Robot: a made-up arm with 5 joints.
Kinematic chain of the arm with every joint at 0, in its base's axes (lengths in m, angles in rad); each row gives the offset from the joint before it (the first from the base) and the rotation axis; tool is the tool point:
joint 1: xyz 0 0 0.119 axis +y
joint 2: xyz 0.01 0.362 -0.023 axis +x
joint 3: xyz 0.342 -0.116 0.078 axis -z
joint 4: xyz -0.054 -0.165 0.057 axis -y
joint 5: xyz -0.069 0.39 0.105 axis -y
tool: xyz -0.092 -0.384 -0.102
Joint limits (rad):
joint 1: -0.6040..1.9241
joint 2: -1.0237..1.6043
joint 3: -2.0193..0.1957
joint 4: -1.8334..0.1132
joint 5: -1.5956..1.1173
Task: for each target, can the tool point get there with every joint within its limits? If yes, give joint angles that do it. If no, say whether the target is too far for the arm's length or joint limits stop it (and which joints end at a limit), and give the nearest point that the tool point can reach.
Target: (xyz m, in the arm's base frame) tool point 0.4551 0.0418 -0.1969
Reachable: yes | joints 1.0082 0.5423 -1.5387 -1.1592 -0.9208
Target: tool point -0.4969 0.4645 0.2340
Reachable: no: joint limits stop it (at a limit: joint 1, joint 2, joint 4) | nearest point -0.3985 0.2504 0.0675 | short by 0.289 m
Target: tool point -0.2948 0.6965 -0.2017
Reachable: no: joint limits stop it (at a limit: joint 1, joint 2, joint 3, joint 4, joint 5) | nearest point -0.1395 0.6332 -0.2731 | short by 0.182 m
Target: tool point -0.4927 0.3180 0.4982
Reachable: no: joint limits stop it (at a limit: joint 1, joint 4) | nearest point -0.1385 0.3338 0.4742 | short by 0.355 m
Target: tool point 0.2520 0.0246 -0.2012
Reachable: yes | joints 0.4190 0.8228 -0.8676 -0.1842 0.3677
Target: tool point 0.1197 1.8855 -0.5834
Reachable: no: too far | nearest point 0.0856 0.6802 -0.3833 | short by 1.222 m
